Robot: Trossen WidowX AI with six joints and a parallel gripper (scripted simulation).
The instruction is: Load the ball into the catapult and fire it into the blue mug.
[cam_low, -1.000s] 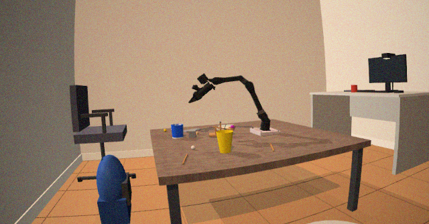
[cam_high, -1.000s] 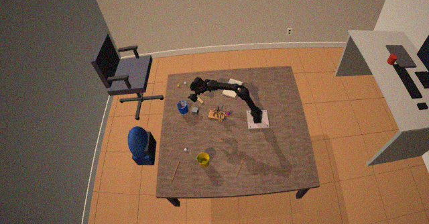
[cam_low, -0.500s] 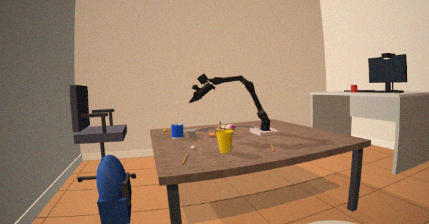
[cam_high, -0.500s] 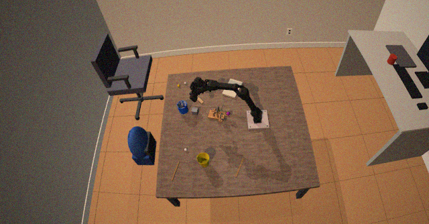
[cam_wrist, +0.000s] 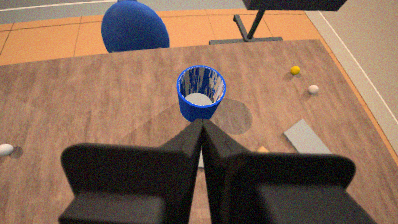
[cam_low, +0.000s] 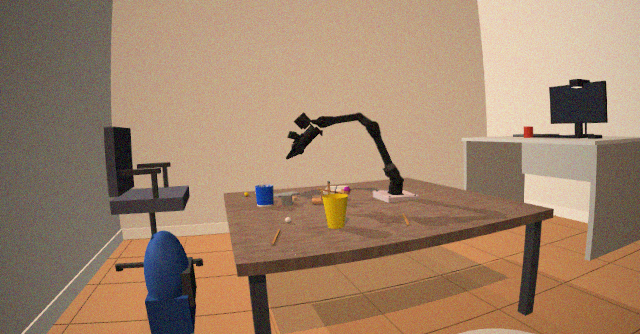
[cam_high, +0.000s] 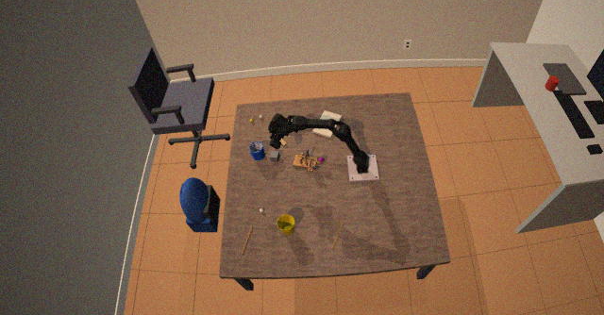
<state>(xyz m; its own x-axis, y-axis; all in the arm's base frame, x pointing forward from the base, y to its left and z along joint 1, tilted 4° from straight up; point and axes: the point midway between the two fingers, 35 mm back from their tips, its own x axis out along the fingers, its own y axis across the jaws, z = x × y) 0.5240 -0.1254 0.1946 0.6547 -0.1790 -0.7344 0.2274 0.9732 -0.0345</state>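
The purple ball is 29 cm behind my gripper tip, 17 cm below it and 6 cm to the left of it. Also, from my gripper tip: grey block (21 cm below, 1 cm to the right, 1 cm ahead); then wood block (22 cm below, 14 cm to the right, 4 cm behind); then blue mug (20 cm below, 11 cm ahead, 4 cm to the right).
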